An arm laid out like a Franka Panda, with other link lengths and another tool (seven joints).
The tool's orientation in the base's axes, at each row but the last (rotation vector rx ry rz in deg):
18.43 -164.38 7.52
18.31 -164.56 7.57
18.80 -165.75 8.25
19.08 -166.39 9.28
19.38 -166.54 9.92
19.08 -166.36 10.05
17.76 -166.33 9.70
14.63 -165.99 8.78
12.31 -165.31 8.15
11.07 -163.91 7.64
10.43 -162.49 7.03
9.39 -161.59 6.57
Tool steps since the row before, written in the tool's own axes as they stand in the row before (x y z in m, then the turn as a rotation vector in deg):
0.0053 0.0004 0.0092 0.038 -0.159 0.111
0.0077 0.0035 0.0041 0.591 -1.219 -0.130
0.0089 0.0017 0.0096 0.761 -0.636 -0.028
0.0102 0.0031 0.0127 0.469 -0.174 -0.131
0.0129 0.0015 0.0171 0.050 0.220 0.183
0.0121 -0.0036 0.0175 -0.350 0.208 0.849
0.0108 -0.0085 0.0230 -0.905 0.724 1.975
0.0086 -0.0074 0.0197 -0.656 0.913 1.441
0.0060 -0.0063 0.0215 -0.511 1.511 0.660
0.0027 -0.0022 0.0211 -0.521 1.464 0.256
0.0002 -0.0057 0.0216 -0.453 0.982 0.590
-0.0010 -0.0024 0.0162 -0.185 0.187 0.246
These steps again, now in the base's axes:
-0.0073 -0.0018 -0.0075 -0.026 -0.175 -0.088
-0.0090 0.0013 -0.0022 -0.251 -1.291 0.351
-0.0109 -0.0014 -0.0073 -0.569 -0.773 0.251
-0.0130 -0.0008 -0.0103 -0.379 -0.250 0.247
-0.0159 -0.0037 -0.0139 -0.135 0.176 -0.187
-0.0141 -0.0085 -0.0139 0.117 0.155 -0.921
-0.0131 -0.0135 -0.0191 0.306 0.611 -2.186
-0.0112 -0.0111 -0.0164 0.148 0.822 -1.626
-0.0098 -0.0095 -0.0188 0.098 1.480 -0.883
-0.0078 -0.0048 -0.0193 0.219 1.479 -0.495
-0.0056 -0.0079 -0.0201 0.126 0.961 -0.761
-0.0037 -0.0038 -0.0155 0.077 0.180 -0.302

